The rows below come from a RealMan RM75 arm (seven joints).
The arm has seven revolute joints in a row. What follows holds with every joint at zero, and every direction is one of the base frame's.
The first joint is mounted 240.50 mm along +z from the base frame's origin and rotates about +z.
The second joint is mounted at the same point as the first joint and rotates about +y.
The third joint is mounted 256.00 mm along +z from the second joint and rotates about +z.
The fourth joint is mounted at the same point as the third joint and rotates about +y.
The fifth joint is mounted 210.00 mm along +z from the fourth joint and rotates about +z.
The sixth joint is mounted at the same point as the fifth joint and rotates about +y.
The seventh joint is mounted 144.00 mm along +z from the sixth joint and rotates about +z.
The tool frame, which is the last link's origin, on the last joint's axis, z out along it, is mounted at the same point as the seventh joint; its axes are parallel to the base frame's.
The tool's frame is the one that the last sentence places.
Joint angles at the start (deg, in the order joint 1, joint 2, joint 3, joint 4, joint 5, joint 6, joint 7):
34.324, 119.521, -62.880, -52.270, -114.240, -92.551, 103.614
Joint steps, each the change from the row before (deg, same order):
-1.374, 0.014, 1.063, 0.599, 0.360, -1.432, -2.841
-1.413, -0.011, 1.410, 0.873, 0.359, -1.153, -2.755
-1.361, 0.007, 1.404, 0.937, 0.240, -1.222, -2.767
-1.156, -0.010, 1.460, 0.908, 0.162, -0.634, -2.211
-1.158, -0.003, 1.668, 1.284, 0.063, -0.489, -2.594
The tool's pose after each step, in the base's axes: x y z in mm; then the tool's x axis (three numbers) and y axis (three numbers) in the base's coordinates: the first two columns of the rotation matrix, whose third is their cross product. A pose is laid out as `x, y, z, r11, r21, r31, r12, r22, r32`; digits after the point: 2 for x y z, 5 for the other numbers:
194.81, 327.12, -20.42, 0.88045, -0.39523, -0.26192, -0.38230, -0.91851, 0.10090
204.31, 320.51, -18.32, 0.87520, -0.39062, -0.28538, -0.37662, -0.92042, 0.10485
213.47, 313.38, -16.57, 0.86987, -0.38531, -0.30800, -0.37007, -0.92259, 0.10899
221.87, 308.27, -14.72, 0.86180, -0.38483, -0.33046, -0.37204, -0.92238, 0.10389
231.23, 302.73, -13.45, 0.85261, -0.38365, -0.35478, -0.37514, -0.92203, 0.09554

